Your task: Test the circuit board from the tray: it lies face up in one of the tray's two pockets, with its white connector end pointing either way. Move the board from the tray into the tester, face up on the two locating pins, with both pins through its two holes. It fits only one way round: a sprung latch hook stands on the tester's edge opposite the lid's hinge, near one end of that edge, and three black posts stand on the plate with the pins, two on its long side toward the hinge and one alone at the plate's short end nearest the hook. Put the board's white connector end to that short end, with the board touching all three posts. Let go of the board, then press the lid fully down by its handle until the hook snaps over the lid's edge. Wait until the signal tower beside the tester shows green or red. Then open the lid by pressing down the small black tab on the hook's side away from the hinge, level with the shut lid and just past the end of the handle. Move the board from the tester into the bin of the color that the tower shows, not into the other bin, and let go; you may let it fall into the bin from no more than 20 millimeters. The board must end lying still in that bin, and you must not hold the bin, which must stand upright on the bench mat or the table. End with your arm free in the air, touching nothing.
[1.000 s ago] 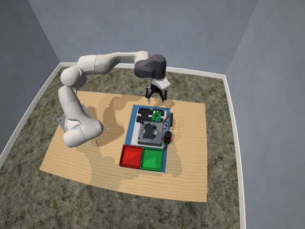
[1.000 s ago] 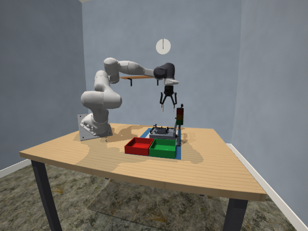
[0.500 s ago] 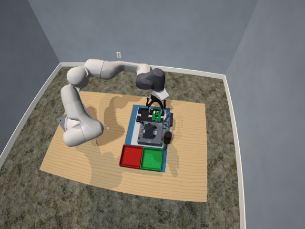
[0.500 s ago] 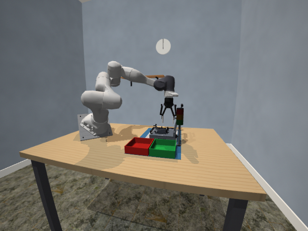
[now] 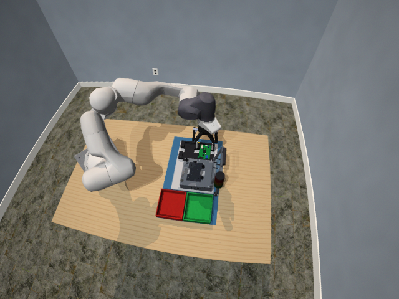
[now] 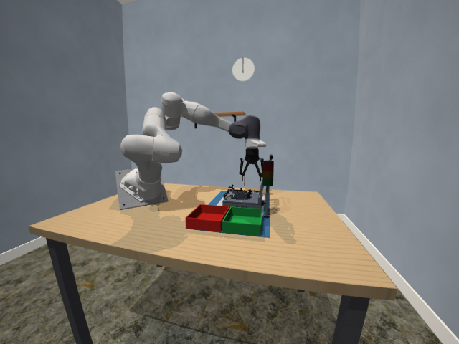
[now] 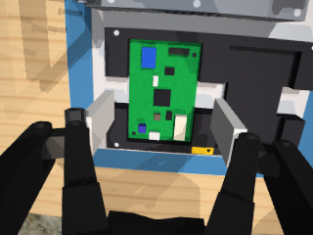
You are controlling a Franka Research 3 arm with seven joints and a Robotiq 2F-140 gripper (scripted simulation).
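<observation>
Now: the green circuit board 8 cm below my hand. Round my hand: tester plate: 7 cm behind, 15 cm to the right, 2 cm below; then clear lid: 4 cm ahead, 19 cm to the right, 9 cm above; then green bin: 9 cm behind, 36 cm to the right, 8 cm below.
</observation>
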